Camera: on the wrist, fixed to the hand. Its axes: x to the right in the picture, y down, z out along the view.
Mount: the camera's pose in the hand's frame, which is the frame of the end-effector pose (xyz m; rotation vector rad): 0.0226 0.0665 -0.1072 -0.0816 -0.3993 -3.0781
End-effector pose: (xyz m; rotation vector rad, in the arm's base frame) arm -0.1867 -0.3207 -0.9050 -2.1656 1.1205 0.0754
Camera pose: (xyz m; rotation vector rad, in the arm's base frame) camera -0.2483 -0.4267 -0.8676 -1.3493 -2.5998 -0.6680
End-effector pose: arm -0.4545 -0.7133 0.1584 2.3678 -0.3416 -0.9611
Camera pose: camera -0.3648 -0.7341 0.2475 -0.2312 -2.1981 1.0367
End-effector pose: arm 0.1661 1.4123 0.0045 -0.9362 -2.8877 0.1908
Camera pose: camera 0.2005 1.4885 0.1017 -2.8363 0.9951 0.1017
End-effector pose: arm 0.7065 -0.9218 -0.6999 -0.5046 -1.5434 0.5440
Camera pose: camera 0.8119 -0.8518 -0.7205 1.9591 -0.9265 -1.8160
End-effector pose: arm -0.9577 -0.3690 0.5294 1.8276 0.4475 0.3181
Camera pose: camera -0.9747 -0.2845 0.6243 -0.4861 1.9668 -1.8717
